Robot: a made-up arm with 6 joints.
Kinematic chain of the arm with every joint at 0, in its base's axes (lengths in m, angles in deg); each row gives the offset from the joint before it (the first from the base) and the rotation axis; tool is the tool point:
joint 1: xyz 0 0 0.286 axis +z
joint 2: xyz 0 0 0 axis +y
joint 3: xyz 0 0 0.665 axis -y
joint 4: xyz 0 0 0 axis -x
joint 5: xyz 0.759 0 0 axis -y
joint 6: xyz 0 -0.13 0 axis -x
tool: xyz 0 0 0
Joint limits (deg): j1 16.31..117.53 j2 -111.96..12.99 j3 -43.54..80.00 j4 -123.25..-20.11 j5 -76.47..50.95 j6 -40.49..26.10
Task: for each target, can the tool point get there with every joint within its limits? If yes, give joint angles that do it. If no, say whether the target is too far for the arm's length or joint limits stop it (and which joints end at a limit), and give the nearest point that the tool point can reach.
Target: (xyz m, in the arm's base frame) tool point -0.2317 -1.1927 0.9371
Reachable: yes | joints 79.65 -79.20 67.32 -96.03 -50.77 -34.88
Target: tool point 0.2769 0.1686 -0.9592
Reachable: no: joint limits stop it (at a limit: joint 2, joint 3) | nearest point 0.3926 0.2390 0.2291 | short by 1.196 m
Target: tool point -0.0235 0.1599 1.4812
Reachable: yes | joints 85.48 -28.08 33.55 -106.09 25.35 -14.08
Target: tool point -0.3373 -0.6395 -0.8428
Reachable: no: joint limits stop it (at a limit: joint 2, joint 3, joint 4) | nearest point -0.6410 -1.2153 -0.0762 | short by 1.006 m
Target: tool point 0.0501 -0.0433 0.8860
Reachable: yes | joints 93.38 -78.92 -31.95 -68.61 23.81 -33.15
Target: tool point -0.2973 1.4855 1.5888
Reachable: no: too far | nearest point -0.1656 0.8274 1.2670 | short by 0.744 m
